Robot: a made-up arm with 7 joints.
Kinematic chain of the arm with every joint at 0, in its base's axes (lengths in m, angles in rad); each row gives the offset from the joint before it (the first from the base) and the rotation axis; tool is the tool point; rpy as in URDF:
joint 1: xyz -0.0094 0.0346 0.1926 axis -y
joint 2: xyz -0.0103 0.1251 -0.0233 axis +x
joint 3: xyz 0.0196 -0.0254 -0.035 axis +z
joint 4: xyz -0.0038 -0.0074 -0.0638 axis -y
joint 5: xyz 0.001 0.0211 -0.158 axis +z
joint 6: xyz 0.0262 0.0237 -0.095 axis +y
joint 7: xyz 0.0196 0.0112 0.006 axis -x
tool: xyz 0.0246 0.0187 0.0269 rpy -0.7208 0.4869 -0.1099
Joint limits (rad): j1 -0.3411..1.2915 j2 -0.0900..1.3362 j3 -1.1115..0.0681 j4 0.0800..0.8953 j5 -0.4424..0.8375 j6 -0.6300..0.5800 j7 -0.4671..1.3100
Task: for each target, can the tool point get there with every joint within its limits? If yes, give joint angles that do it. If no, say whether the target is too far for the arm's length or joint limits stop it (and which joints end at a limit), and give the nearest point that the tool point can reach.
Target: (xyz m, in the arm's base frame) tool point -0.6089 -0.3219 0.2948
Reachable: no: too far | nearest point 0.0513 -0.0842 -0.0147 | short by 0.767 m
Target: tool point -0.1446 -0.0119 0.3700
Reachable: no: joint limits stop it (at a limit: joint 1, joint 2, joint 4, joint 5) | nearest point 0.1953 -0.0535 0.2803 | short by 0.354 m
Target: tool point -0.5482 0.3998 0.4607
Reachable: no: too far | nearest point 0.0283 0.4120 0.3834 | short by 0.582 m
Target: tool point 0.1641 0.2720 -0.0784
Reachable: yes | joints -0.1463 0.5516 -0.4421 0.6751 0.3830 0.2003 -0.0026
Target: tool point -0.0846 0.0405 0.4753
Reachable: no: joint limits stop it (at a limit: joint 1, joint 2, joint 4, joint 5) | nearest point 0.2233 0.0267 0.3503 | short by 0.333 m
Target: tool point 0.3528 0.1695 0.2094
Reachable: yes | joints 0.9590 0.3702 -0.7644 0.7602 0.3924 0.0650 0.8549
